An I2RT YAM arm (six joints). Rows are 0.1 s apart.
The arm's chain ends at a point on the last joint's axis. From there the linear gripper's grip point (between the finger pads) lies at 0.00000 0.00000 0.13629 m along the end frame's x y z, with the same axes.
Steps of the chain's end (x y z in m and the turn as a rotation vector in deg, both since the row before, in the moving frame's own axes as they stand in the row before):
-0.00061, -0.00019, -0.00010, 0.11, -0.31, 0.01
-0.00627, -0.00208, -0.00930, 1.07, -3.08, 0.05
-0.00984, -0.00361, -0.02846, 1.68, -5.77, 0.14
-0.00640, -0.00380, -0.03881, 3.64, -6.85, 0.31
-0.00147, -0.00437, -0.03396, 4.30, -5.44, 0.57
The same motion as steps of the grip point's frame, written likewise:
-0.00135, -0.00045, -0.00010, 0.11, -0.31, 0.01
-0.01359, -0.00463, -0.00952, 1.07, -3.08, 0.05
-0.02354, -0.00762, -0.02921, 1.68, -5.77, 0.14
-0.02262, -0.01248, -0.04006, 3.64, -6.85, 0.31
-0.01433, -0.01464, -0.03496, 4.30, -5.44, 0.57

